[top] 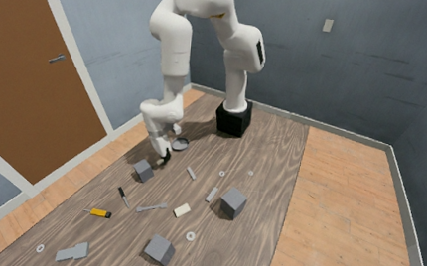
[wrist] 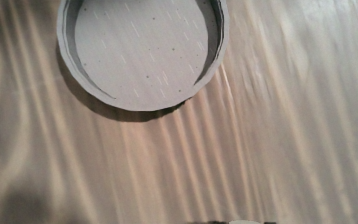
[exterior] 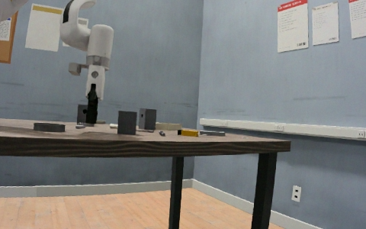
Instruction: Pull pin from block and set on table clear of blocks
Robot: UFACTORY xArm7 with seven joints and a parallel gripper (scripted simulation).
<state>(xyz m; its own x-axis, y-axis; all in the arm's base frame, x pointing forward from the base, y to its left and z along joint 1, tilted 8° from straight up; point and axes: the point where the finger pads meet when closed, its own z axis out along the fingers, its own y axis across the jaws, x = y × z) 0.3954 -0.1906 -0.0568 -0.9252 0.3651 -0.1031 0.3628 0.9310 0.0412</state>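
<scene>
My gripper is now 100 mm short of the grey block, 40 mm to the left of it and 10 mm above it. Round my hand: round dish: 130 mm behind, 40 mm below, 10 mm to the right; short bar: 140 mm to the left, 40 mm below; cream pin: 10 mm to the right, 10 mm below, 10 mm ahead.
</scene>
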